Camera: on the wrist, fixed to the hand. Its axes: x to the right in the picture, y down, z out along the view.
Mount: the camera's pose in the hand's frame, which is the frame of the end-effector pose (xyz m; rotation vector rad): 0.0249 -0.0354 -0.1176 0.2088 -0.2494 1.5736
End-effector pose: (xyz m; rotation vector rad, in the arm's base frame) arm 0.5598 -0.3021 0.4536 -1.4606 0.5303 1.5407
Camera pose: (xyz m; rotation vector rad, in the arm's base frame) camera 0.6563 -0.3726 0.4160 0.4501 -1.7580 -2.4586
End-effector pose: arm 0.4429 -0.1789 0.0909 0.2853 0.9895 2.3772
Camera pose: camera 0.3910 -0.2140 -0.0176 -1.1541 -0.5879 -1.9167
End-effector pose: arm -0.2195 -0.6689 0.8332 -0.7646 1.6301 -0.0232
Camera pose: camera -0.3078 -0.7555 0.8533 0.7719 1.5549 0.9515
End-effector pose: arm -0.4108 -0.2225 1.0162 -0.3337 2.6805 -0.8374
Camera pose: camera -0.4717 -0.1985 1.1230 1.3994 1.7148 -0.4180
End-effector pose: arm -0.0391 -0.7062 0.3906 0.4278 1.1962 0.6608
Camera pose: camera -0.1364 -0.7199 0.3129 1.6216 0.4823 1.7299
